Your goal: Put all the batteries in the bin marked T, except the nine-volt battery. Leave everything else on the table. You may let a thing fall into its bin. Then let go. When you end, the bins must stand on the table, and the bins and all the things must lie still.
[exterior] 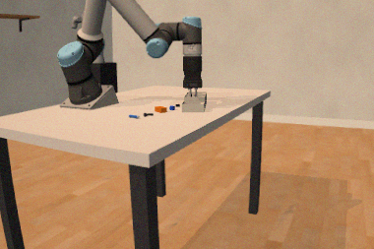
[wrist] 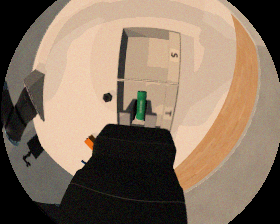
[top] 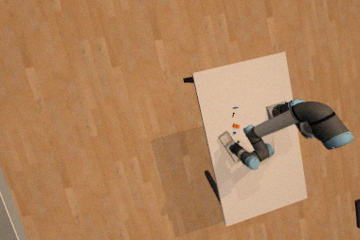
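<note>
My hand is 10 mm short of the grey bin and 10 mm above it. Also, from my hand: orange block: 140 mm to the right, 80 mm behind, 30 mm below; green piece: 10 mm below; black screw: 250 mm to the right, 70 mm behind, 30 mm below.
</note>
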